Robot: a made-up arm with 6 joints. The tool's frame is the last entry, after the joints. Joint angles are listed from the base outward. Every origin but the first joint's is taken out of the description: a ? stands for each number. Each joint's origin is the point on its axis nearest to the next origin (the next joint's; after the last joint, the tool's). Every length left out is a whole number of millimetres.
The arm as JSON. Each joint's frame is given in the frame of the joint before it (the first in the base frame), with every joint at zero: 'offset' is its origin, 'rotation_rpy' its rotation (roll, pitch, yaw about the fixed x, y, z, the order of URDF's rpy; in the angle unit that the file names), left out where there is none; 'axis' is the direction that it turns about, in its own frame. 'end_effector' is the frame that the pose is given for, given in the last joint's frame.
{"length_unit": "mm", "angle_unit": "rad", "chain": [
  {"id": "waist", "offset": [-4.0, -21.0, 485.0], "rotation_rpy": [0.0, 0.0, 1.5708], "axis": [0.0, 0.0, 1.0]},
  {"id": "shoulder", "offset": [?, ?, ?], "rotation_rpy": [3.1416, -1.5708, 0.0], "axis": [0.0, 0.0, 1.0]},
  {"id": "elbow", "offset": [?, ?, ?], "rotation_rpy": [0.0, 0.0, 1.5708], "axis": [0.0, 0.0, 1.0]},
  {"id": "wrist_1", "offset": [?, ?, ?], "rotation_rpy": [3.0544, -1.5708, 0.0], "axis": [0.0, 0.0, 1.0]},
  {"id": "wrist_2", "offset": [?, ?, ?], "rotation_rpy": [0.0, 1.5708, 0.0], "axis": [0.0, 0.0, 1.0]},
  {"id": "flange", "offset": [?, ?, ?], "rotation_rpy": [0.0, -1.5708, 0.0], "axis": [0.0, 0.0, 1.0]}
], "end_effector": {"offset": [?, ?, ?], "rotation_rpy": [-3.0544, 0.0, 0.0]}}
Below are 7 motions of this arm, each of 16 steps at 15 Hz.
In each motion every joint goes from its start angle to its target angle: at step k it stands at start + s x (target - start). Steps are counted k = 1, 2, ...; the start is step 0. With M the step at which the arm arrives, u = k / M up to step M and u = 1 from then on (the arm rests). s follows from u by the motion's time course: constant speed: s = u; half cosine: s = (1 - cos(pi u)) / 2; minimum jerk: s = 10 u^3 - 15 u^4 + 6 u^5.
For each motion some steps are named. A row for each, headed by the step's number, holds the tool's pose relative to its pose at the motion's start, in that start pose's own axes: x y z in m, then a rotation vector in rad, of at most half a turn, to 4 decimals.
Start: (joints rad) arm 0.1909 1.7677 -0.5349 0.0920 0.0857 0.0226
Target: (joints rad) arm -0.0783 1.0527 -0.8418 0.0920 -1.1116 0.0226
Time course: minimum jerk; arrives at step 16
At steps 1, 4, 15, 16:
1: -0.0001 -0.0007 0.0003 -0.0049 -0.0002 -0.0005
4: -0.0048 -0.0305 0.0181 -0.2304 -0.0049 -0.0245
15: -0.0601 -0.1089 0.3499 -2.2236 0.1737 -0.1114
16: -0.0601 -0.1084 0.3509 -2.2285 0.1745 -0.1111

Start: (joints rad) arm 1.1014 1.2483 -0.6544 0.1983 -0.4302 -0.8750
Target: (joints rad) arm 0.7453 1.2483 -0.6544 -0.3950 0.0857 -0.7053
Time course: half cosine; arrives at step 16
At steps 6, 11, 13, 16:
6: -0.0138 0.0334 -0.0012 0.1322 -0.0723 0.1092
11: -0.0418 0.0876 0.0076 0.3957 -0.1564 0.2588
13: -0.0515 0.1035 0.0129 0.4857 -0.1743 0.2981
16: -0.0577 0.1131 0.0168 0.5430 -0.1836 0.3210

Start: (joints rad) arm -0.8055 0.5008 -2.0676 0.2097 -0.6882 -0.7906
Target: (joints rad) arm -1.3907 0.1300 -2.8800 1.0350 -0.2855 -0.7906
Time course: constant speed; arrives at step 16
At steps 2, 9, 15, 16:
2: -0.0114 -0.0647 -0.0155 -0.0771 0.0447 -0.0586
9: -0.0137 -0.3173 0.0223 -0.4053 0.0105 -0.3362
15: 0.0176 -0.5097 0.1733 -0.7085 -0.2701 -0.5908
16: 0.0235 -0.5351 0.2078 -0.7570 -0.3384 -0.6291

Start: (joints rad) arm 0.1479 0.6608 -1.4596 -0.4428 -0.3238 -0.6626
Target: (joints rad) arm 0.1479 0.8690 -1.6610 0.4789 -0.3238 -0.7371
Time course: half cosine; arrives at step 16
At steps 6, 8, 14, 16:
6: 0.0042 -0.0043 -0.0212 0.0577 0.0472 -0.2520
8: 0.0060 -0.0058 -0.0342 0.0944 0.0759 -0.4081
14: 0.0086 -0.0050 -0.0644 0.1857 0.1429 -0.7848
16: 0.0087 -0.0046 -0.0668 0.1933 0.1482 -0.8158

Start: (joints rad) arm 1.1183 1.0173 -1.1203 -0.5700 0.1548 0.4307
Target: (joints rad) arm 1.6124 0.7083 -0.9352 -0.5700 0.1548 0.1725
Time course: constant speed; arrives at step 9
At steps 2, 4, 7, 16:
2: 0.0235 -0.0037 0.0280 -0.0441 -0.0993 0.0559
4: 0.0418 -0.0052 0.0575 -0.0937 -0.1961 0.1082
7: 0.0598 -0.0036 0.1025 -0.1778 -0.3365 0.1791
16: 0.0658 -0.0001 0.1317 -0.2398 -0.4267 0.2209

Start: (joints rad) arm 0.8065 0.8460 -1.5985 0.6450 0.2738 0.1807
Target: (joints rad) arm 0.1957 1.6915 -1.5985 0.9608 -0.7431 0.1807
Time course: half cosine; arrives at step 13
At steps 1, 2, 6, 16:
1: -0.0045 0.0007 -0.0054 -0.0106 0.0104 -0.0022
2: -0.0186 0.0024 -0.0209 -0.0426 0.0413 -0.0082
6: -0.1843 0.0020 -0.1168 -0.3705 0.3441 -0.0228
16: -0.4824 -0.0340 -0.0783 -0.9431 0.8512 0.1273

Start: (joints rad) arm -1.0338 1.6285 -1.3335 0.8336 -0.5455 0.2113
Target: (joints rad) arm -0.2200 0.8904 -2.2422 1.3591 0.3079 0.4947
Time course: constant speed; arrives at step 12
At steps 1, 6, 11, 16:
1: 0.0606 -0.0082 0.0225 0.0558 -0.1129 -0.1162
6: 0.2877 -0.1345 0.2294 0.4693 -0.7133 -0.6821
11: 0.2789 -0.3927 0.4618 0.9870 -1.4047 -1.1358
16: 0.2435 -0.4499 0.4930 1.0829 -1.5611 -1.2023

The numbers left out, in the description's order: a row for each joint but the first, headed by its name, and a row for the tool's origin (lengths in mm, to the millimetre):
shoulder: 16.0 -5.0 0.0
elbow: 69.0 -321.0 0.0
wrist_1: 294.0 -24.0 0.0
wrist_2: 31.0 -10.0 0.0
flange: -73.0 -25.0 0.0
tool: 8.0 1.0 0.0

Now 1 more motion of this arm.
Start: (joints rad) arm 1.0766 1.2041 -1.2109 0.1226 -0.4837 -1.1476
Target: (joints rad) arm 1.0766 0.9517 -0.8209 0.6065 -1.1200 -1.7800
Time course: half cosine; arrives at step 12
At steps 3, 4, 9, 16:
3: -0.0071 -0.0001 0.0108 0.0089 0.0849 0.0257
4: -0.0122 0.0007 0.0187 0.0236 0.1458 0.0463
9: -0.0414 0.0180 0.0720 0.2444 0.4860 0.2097
16: -0.0476 0.0252 0.0872 0.3305 0.5571 0.2609

